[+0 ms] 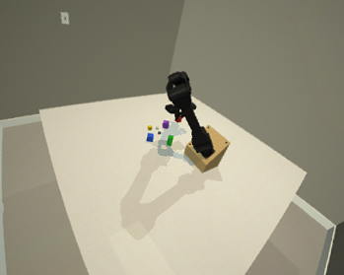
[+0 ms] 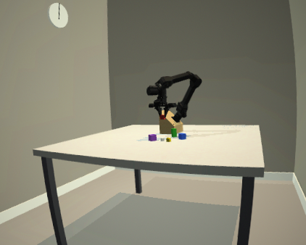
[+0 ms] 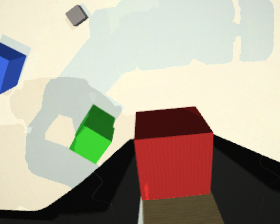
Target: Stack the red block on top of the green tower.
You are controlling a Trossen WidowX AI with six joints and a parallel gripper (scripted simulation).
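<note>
Now: gripper tip 130 mm above the small grey piece, 70 mm to the right of it and 70 mm short of it. The rest, counted from my gripper tip: purple block (130 mm ahead, 110 mm below, 10 mm to the right); red block (10 mm above); blue block (150 mm to the left, 120 mm below, 20 mm ahead).
</note>
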